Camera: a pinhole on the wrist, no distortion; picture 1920 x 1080 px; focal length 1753.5 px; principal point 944.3 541.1 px. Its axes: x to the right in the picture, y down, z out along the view. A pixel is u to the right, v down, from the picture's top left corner.
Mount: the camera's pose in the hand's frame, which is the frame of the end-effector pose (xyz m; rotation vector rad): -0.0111 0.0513 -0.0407 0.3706 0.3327 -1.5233
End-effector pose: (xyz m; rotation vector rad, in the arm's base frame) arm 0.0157 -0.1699 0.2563 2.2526 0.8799 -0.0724
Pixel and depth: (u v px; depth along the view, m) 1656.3 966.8 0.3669
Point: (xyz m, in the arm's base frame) -0.0315 -0.1464 -0.0793
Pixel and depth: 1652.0 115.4 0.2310
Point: -0.0955 -0.2197 0.1028
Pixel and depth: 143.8 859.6 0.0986
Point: 0.0618 -0.2364 0.2335
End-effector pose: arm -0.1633 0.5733 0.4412 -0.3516 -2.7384 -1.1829
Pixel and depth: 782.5 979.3 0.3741
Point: -0.2665 0.7618 0.1882
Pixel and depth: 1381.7 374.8 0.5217
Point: -0.1889 0.6391 -0.0314
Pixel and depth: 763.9 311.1 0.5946
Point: -0.1234 0.8348 -0.0418
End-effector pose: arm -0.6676 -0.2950 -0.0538 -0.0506 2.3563 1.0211
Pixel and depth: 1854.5 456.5 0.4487
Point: -0.4231 -0.3739 -0.4127
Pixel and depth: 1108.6 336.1 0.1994
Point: -0.5600 -0.2504 -0.1406
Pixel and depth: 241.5 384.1 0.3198
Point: -0.4874 -0.0786 -0.1767
